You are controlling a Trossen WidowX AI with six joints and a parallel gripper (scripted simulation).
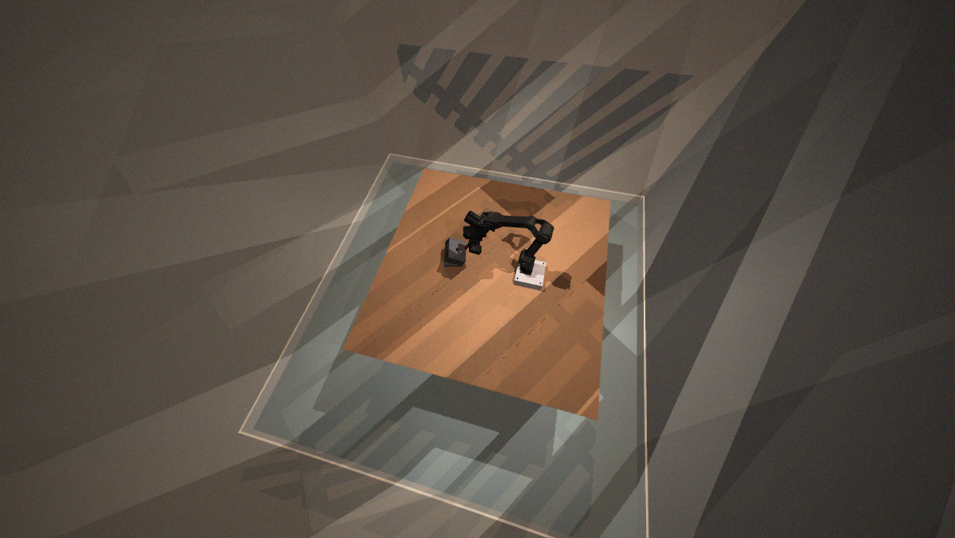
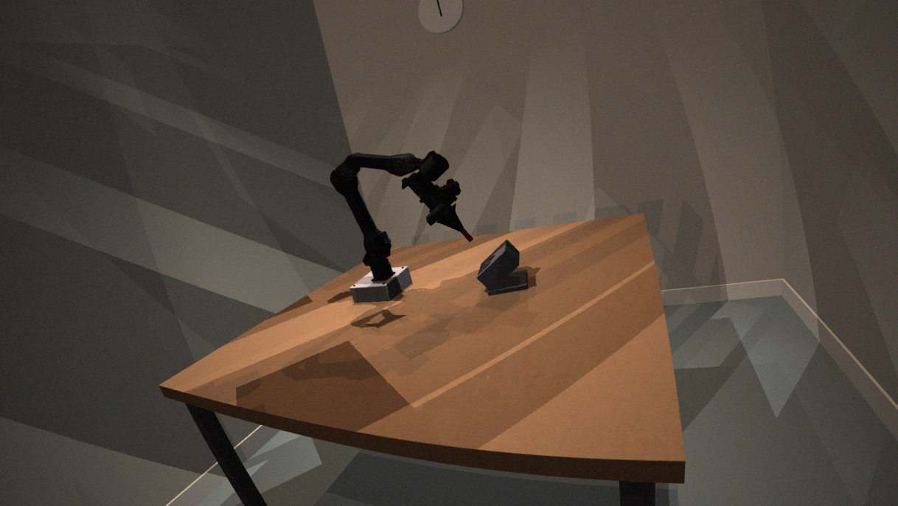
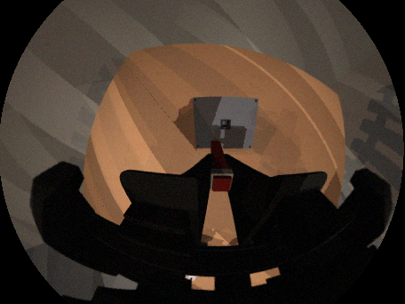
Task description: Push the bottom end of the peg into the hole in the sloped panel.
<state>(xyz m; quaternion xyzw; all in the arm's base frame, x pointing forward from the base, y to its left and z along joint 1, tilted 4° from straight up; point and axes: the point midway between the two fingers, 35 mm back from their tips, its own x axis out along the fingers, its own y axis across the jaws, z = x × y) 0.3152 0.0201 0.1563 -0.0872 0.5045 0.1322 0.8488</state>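
Now: gripper tip 120 mm above the dark grey sloped panel, 90 mm short of it and 10 mm to the right of it. Round my gripper tip: red peg: 10 mm behind, 10 mm above.
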